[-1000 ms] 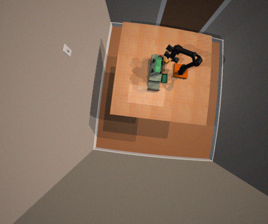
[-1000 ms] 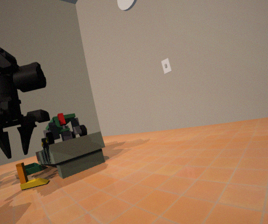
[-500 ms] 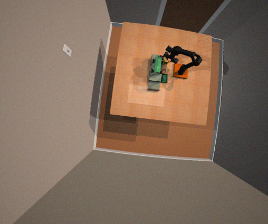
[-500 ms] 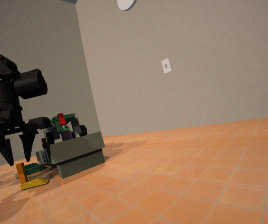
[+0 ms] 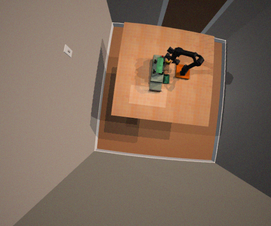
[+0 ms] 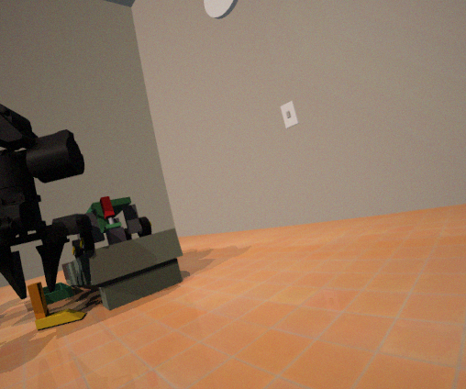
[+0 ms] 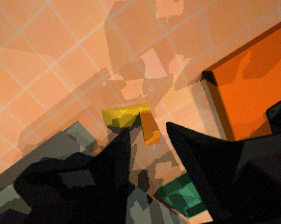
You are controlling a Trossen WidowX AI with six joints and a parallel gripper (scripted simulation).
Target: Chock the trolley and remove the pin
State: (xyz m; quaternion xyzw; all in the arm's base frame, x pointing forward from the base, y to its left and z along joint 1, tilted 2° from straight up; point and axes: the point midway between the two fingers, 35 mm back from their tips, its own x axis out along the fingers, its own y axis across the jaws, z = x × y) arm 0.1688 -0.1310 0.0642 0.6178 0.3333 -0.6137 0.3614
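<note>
Now: the yellow chock 20 mm ahead of my gripper tip, 10 mm to the right of it and 30 mm below it. Round my gripper tip: grey ramp (160 mm ahead, 100 mm to the left); trolley (160 mm ahead, 100 mm to the left, 60 mm above); red-headed stop pin (130 mm ahead, 20 mm to the right, 90 mm above).
</note>
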